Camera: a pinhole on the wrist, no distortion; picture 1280 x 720 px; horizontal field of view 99.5 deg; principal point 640.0 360.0 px. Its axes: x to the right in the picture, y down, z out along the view. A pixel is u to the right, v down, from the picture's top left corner.
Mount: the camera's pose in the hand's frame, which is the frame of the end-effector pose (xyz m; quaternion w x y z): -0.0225 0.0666 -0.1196 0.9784 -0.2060 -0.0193 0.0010
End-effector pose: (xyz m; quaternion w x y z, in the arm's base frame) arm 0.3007 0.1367 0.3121 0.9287 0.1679 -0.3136 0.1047
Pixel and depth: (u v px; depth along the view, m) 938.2 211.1 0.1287
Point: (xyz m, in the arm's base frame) 0.3002 0.2149 0.3713
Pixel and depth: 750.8 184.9 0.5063
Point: 0.0854 0.0985 0.6882
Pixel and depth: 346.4 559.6 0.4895
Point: -0.1999 0.4097 0.4119
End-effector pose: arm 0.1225 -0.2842 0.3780 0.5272 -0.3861 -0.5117 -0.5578
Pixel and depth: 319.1 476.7 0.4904
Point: 0.4929 0.0775 0.1647
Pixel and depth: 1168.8 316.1 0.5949
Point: 0.2573 0.0892 1.0236
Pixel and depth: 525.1 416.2 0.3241
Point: 0.3436 -0.0891 0.3436
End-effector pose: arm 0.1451 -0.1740 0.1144 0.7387 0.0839 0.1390 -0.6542
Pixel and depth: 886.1 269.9 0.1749
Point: 0.2658 -0.2236 0.1443
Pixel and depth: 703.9 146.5 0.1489
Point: 0.2202 -0.1666 0.1523
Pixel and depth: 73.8 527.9 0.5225
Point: 0.5249 0.3510 0.5332
